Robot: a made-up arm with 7 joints. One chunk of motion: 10 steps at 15 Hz.
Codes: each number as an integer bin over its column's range. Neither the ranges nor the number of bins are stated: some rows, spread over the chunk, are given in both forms.
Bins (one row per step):
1: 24 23 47 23 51 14 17
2: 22 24 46 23 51 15 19
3: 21 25 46 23 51 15 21
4: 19 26 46 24 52 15 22
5: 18 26 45 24 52 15 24
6: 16 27 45 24 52 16 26
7: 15 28 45 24 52 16 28
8: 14 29 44 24 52 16 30
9: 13 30 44 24 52 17 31
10: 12 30 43 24 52 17 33
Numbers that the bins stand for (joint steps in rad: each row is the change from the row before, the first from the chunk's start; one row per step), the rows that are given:
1: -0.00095 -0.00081 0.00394 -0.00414 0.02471 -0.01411 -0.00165
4: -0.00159 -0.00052 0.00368 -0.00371 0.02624 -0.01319 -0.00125
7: -0.00210 -0.00033 0.00343 -0.00371 0.02624 -0.01227 -0.00078
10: -0.00248 -0.00014 0.00292 -0.00371 0.02624 -0.01135 -0.00038
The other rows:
2: -0.00121 -0.00071 0.00368 -0.00414 0.02471 -0.01319 -0.00149
3: -0.00133 -0.00062 0.00368 -0.00414 0.02471 -0.01319 -0.00133
5: -0.00171 -0.00052 0.00343 -0.00371 0.02624 -0.01319 -0.00110
6: -0.00197 -0.00043 0.00343 -0.00371 0.02624 -0.01227 -0.00094
8: -0.00222 -0.00024 0.00317 -0.00371 0.02624 -0.01227 -0.00062
9: -0.00235 -0.00014 0.00317 -0.00371 0.02624 -0.01135 -0.00054

